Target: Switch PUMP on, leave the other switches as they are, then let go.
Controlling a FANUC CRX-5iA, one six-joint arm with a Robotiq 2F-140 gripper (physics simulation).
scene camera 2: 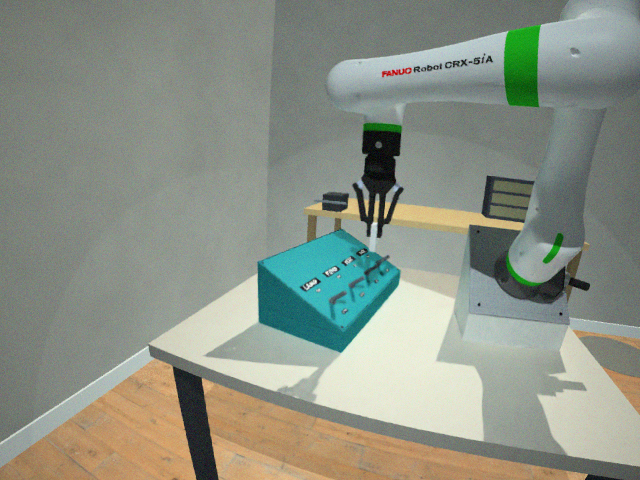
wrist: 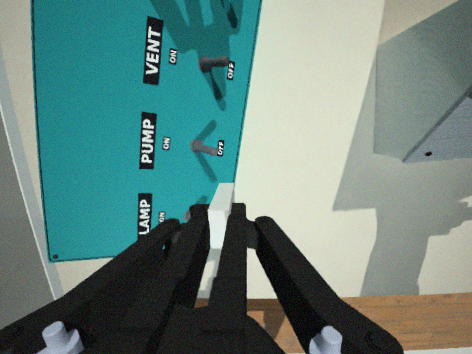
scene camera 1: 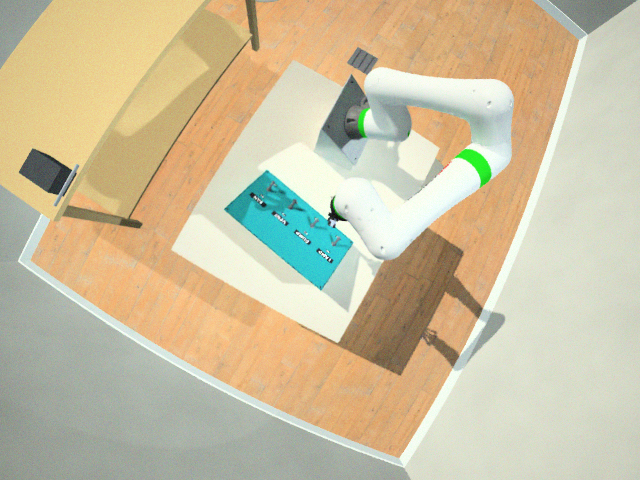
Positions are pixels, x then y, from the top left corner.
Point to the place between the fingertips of my gripper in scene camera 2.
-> At 372,250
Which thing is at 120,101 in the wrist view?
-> A teal sloped switch panel.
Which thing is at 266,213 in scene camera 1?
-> A teal sloped switch panel.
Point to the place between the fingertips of my gripper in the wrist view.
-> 227,196
